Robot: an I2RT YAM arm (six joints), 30 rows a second.
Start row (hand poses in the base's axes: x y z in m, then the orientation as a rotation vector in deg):
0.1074, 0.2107, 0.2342, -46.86, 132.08, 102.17
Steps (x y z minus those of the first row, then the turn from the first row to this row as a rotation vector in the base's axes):
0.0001, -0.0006, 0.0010, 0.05, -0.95, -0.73
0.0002, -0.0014, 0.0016, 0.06, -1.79, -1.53
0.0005, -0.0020, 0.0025, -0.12, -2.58, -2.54
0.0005, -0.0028, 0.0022, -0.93, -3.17, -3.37
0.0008, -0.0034, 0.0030, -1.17, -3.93, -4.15
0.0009, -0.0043, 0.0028, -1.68, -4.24, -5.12
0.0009, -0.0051, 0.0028, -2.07, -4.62, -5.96
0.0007, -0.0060, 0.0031, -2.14, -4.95, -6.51
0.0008, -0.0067, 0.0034, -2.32, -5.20, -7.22
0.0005, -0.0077, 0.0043, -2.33, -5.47, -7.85
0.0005, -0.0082, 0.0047, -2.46, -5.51, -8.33
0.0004, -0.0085, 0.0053, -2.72, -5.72, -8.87
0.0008, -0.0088, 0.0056, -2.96, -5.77, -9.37
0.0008, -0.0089, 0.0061, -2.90, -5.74, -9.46
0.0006, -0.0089, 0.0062, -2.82, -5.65, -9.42
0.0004, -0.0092, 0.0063, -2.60, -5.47, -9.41
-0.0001, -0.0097, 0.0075, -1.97, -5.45, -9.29
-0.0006, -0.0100, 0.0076, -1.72, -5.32, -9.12
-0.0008, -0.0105, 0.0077, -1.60, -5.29, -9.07
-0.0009, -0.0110, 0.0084, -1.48, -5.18, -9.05
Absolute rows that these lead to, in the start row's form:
0.1075, 0.2101, 0.2352, -46.57, 131.44, 101.15
0.1076, 0.2093, 0.2358, -46.13, 130.90, 100.15
0.1079, 0.2087, 0.2367, -45.40, 130.59, 98.93
0.1079, 0.2079, 0.2364, -44.87, 131.06, 97.31
0.1082, 0.2073, 0.2372, -44.43, 130.81, 96.15
0.1083, 0.2064, 0.2370, -43.49, 131.11, 95.01
0.1083, 0.2056, 0.2370, -42.74, 131.23, 93.98
0.1081, 0.2047, 0.2373, -42.28, 131.07, 93.42
0.1082, 0.2040, 0.2376, -41.59, 131.05, 92.76
0.1079, 0.2030, 0.2385, -40.99, 130.85, 92.29
0.1079, 0.2025, 0.2389, -40.43, 130.93, 91.93
0.1078, 0.2022, 0.2395, -39.94, 131.02, 91.29
0.1082, 0.2019, 0.2398, -39.38, 131.19, 90.80
0.1082, 0.2018, 0.2403, -39.24, 131.14, 90.85
0.1080, 0.2018, 0.2404, -39.22, 131.12, 91.01
0.1078, 0.2015, 0.2405, -39.08, 131.02, 91.38
0.1073, 0.2010, 0.2417, -39.13, 130.41, 92.07
0.1068, 0.2007, 0.2418, -39.22, 130.25, 92.49
0.1066, 0.2002, 0.2419, -39.25, 130.15, 92.65
0.1065, 0.1997, 0.2426, -39.18, 130.10, 92.86

